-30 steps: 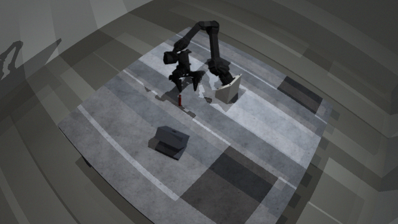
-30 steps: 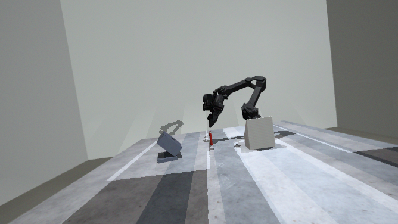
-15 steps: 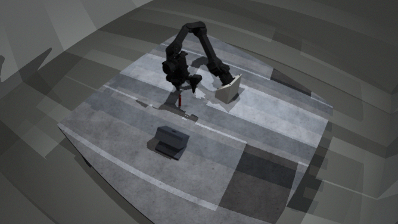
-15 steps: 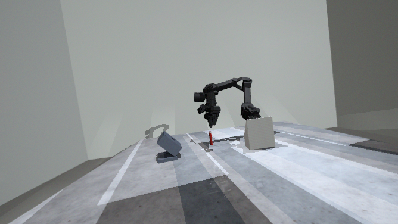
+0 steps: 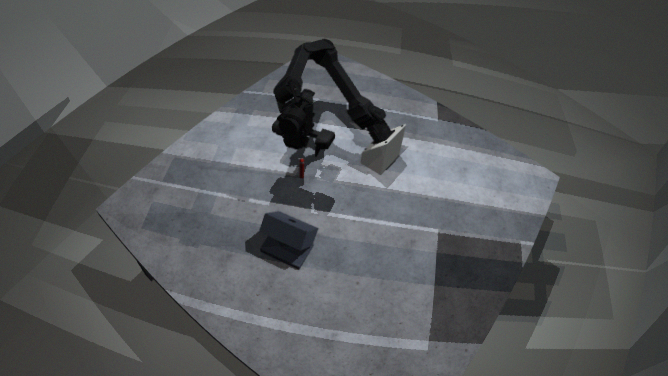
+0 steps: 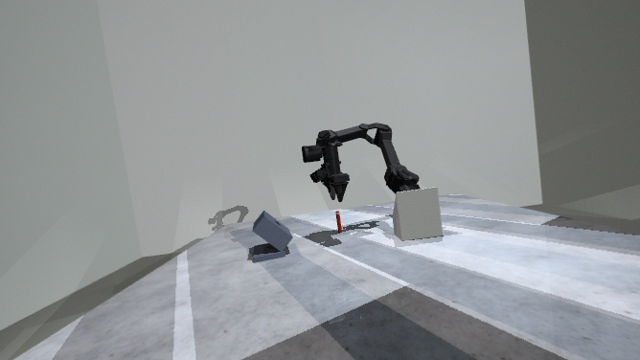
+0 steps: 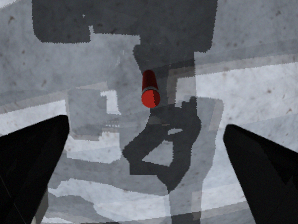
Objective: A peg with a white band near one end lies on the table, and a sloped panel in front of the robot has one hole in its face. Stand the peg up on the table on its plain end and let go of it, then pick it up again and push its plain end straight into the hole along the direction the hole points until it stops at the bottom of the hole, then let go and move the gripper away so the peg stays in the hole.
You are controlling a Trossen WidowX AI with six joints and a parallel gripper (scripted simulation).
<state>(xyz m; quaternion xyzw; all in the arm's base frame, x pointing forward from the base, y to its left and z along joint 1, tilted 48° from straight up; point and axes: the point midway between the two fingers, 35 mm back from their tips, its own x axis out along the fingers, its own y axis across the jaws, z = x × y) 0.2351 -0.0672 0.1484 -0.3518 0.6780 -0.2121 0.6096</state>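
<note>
Right now the red peg is 6 cm below my gripper tip. Round my gripper tip: dark base plate: 25 cm ahead, 14 cm to the left, 11 cm below; then dark sloped panel: 23 cm ahead, 13 cm to the left, 5 cm below.
</note>
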